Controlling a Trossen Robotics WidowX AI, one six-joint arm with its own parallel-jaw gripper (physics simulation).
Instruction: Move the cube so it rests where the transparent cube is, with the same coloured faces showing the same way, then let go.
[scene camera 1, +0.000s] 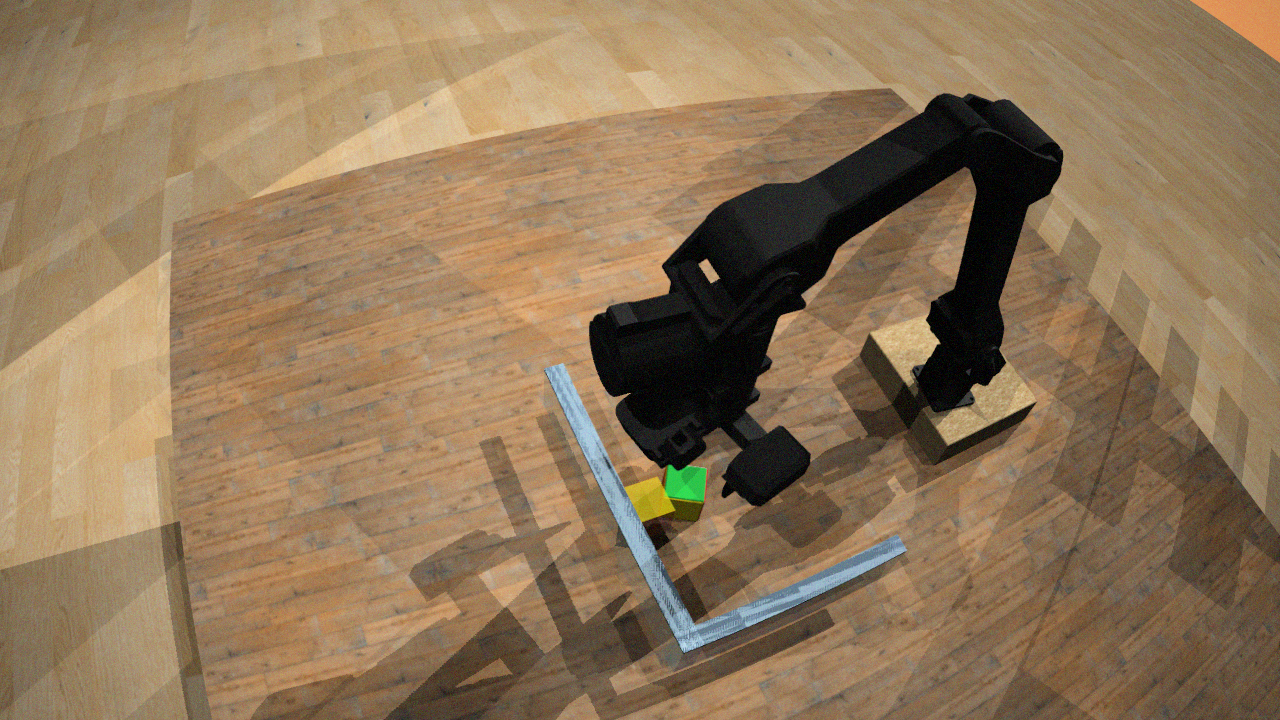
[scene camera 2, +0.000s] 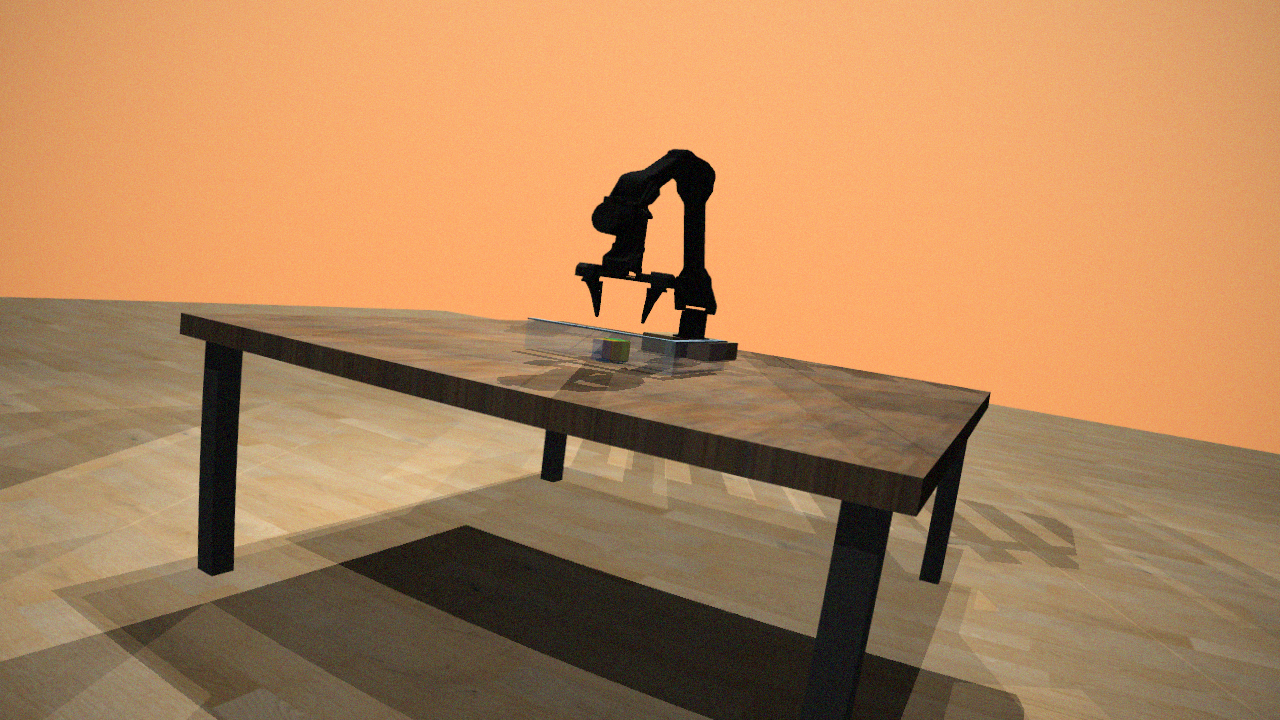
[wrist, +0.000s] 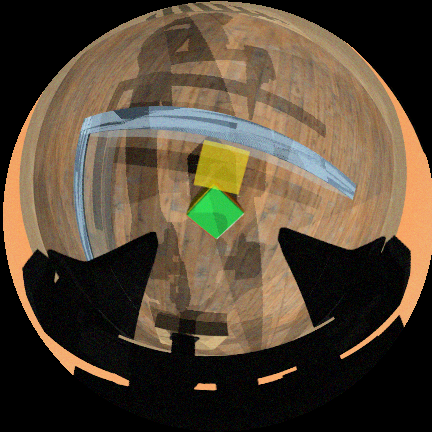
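Seen in the pictures: gripper, fingertip midpoint: (scene camera 2: 619, 320) (wrist: 218, 236); arm's base at its link origin: (scene camera 1: 943, 386) (scene camera 2: 691, 338) (wrist: 183, 337).
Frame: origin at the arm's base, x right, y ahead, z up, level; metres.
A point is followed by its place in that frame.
The solid cube (scene camera 1: 685, 484) {x -0.053, y 0.334, z -0.002 m} (scene camera 2: 617, 351) (wrist: 216, 212) {x -0.050, y 0.335, z -0.002 m} lies on the table with its green face up; a dark yellow side shows in scene camera 1. The transparent cube (scene camera 1: 648, 499) {x -0.062, y 0.373, z -0.002 m} (wrist: 221, 166) {x -0.062, y 0.374, z -0.002 m}, yellow on top, is right beside it, between it and the clear wall, and turned at a different angle. Their near corners overlap in the wrist view. In scene camera 2 the two are too small to separate surely. My gripper (scene camera 1: 702, 479) {x -0.049, y 0.331, z 0.035 m} (scene camera 2: 621, 317) {x -0.049, y 0.331, z 0.035 m} (wrist: 218, 236) {x -0.049, y 0.331, z 0.035 m} is open and empty, above the solid cube, with its fingertips well clear of the table.
An L-shaped clear wall with a light blue top edge (scene camera 1: 588, 438) {x 0.002, y 0.416, z 0.018 m} (wrist: 172, 117) {x -0.112, y 0.397, z 0.018 m} stands on the table (scene camera 1: 358, 313) {x 0.258, y 0.638, z -0.041 m} (scene camera 2: 760, 402) {x -0.446, y 0.470, z -0.041 m}, its long side close to the transparent cube. The arm's base stands on a pale block (scene camera 1: 998, 410) (scene camera 2: 725, 351). Arm shadows cross the table.
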